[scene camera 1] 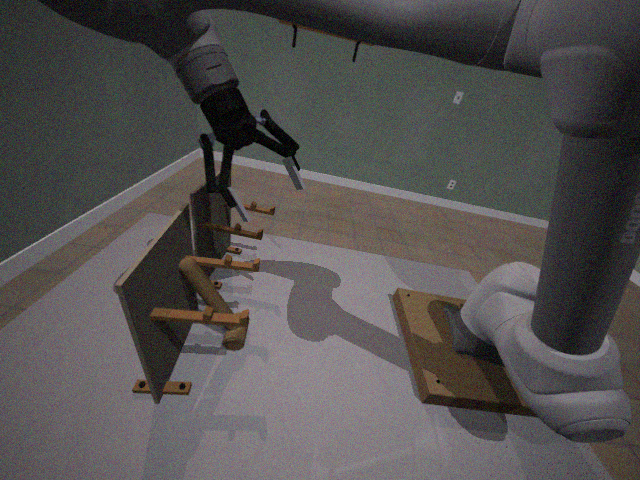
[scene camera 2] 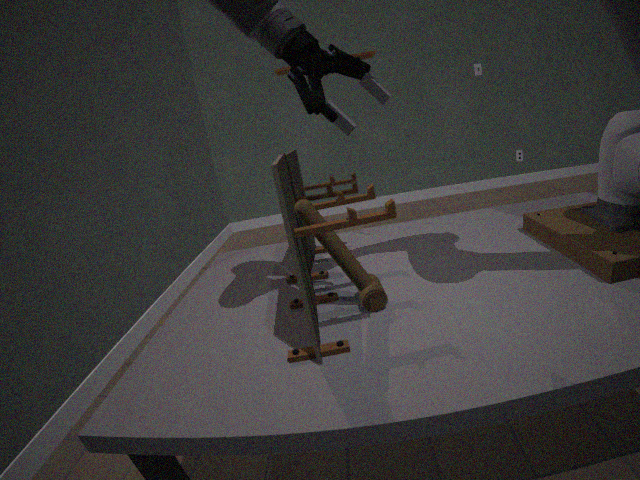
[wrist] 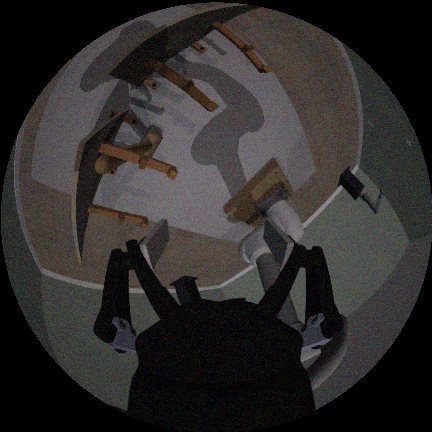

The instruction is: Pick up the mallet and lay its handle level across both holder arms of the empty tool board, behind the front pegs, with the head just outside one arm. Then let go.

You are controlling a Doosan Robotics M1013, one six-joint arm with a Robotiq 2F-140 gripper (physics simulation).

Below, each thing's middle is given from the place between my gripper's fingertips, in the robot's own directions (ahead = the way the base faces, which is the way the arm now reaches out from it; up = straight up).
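Scene:
The wooden mallet (scene camera 2: pixel 373 296) is where I'm measuring from: my hand is 90 mm short of it, 70 mm to the right of it and 260 mm above it.

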